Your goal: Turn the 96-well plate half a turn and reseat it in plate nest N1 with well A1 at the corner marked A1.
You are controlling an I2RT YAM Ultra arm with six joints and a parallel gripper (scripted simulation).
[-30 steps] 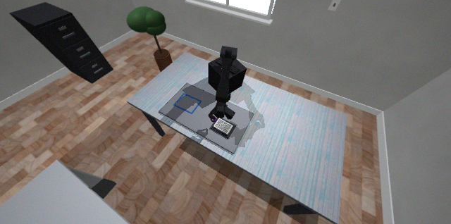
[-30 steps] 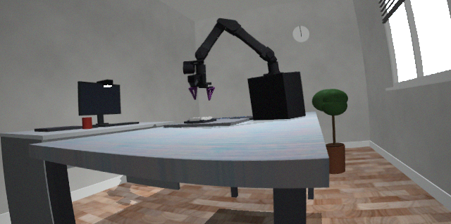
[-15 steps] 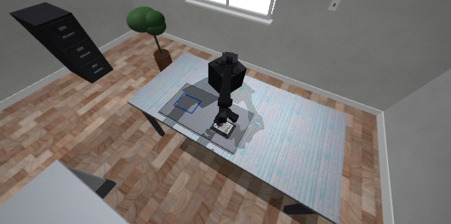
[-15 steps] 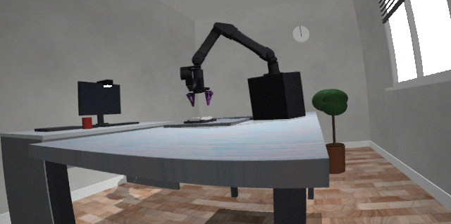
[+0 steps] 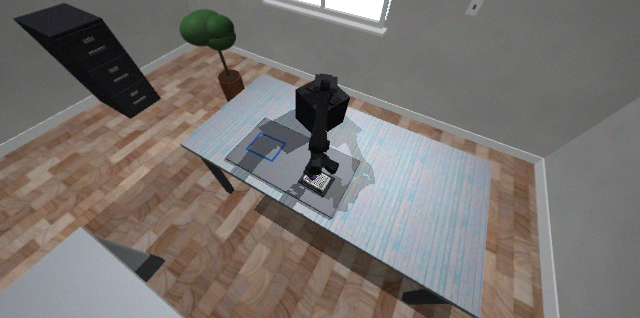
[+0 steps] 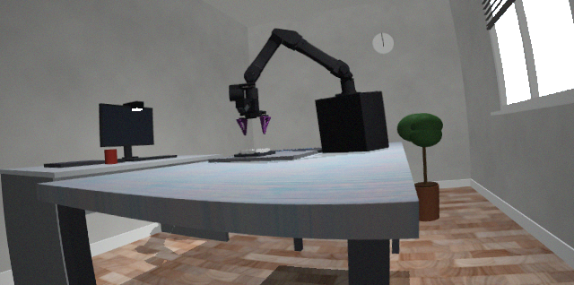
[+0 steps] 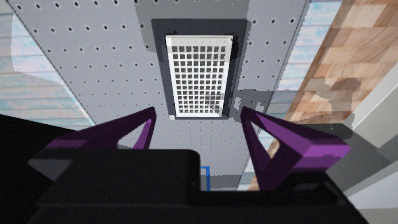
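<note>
My gripper is now 80 mm above the white 96-well plate. Round my hand: dark plate nest N1: 90 mm below.
</note>
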